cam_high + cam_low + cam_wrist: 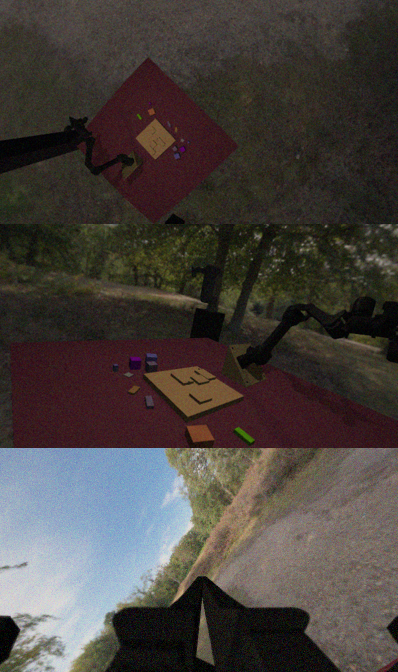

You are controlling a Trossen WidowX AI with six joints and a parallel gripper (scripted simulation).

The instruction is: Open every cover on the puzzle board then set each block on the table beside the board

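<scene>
My gripper tip is now 41 cm above the green bar, 34 cm to the left of it and 26 cm short of it. The rest, counted from my gripper tip: orange block: 41 cm to the right, 40 cm below, 38 cm ahead; flat orange tile: 71 cm to the right, 41 cm below, 39 cm ahead; grey bar: 62 cm to the right, 41 cm below, 39 cm ahead.
</scene>
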